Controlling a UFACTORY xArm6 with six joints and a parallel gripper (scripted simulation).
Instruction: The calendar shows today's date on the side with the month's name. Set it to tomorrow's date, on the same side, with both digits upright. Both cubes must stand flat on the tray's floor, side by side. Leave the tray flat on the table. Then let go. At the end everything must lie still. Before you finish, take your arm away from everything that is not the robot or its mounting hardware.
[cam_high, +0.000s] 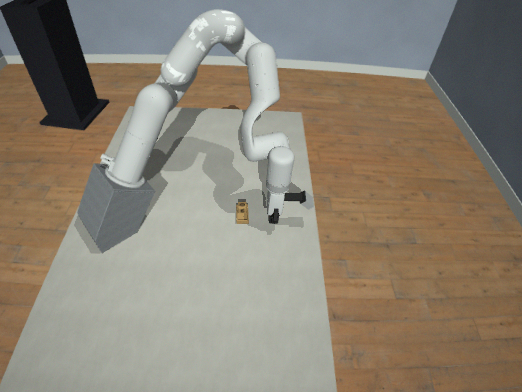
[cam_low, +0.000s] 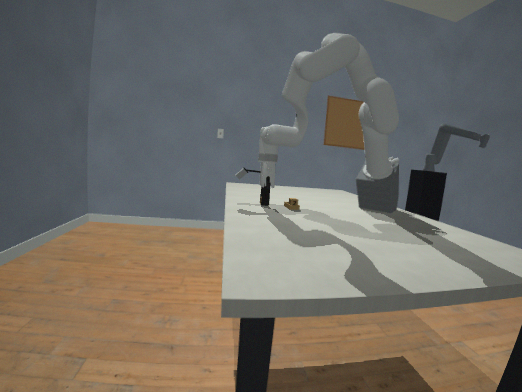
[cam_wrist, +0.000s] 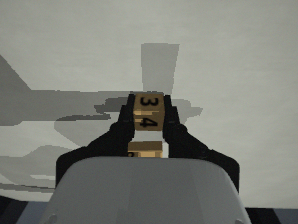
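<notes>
Now: the wooden calendar tray 11 cm behind my hand, 1 cm to the right of it and 2 cm below it. Also, from my hand: wooden digit cube (1 cm below).
</notes>
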